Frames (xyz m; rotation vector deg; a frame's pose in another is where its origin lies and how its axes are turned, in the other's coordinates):
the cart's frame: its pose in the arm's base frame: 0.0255 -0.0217 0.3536 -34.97 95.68 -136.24
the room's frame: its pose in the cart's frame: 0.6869 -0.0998 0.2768 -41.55 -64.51 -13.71
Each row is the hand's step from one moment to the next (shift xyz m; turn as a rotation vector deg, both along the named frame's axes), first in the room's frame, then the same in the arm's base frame.
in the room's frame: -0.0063 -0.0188 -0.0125 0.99 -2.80 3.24
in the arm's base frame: 0.0048 0.0102 0.0205 4.23 -1.17 -0.11
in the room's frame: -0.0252 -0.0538 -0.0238 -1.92 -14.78 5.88
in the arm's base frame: 0.0223 0.0344 0.0491 14.70 2.59 5.83
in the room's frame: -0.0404 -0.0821 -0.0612 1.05 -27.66 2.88
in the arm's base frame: 0.0167 0.0584 0.0918 21.65 1.57 17.42
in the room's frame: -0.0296 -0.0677 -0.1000 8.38 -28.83 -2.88
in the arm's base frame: -0.0212 0.0523 0.1108 18.19 -4.58 23.62
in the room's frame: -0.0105 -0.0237 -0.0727 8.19 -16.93 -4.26
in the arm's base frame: -0.0339 0.0244 0.0649 8.77 -5.49 16.27
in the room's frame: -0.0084 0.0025 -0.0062 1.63 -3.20 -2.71
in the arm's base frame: -0.0059 0.0089 0.0010 0.32 -0.82 4.41
